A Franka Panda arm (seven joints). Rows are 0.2 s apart.
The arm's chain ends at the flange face. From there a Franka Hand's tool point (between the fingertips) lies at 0.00 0.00 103.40 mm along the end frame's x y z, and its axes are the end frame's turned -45 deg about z.
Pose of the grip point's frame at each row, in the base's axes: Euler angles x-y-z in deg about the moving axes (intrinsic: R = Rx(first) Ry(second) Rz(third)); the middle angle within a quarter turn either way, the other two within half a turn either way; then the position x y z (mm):
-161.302, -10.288, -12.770, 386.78, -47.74, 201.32
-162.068, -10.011, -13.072, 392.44, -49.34, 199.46
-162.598, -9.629, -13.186, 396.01, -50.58, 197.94
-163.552, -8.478, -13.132, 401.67, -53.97, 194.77
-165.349, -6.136, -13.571, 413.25, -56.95, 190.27
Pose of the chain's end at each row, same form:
-161.302, -10.288, 32.230, 405.25, -80.36, 297.69
-162.068, -10.011, 31.928, 410.41, -80.69, 296.34
-162.598, -9.629, 31.814, 413.31, -81.07, 295.22
-163.552, -8.478, 31.868, 416.91, -82.93, 292.85
-165.349, -6.136, 31.429, 424.30, -82.95, 289.73

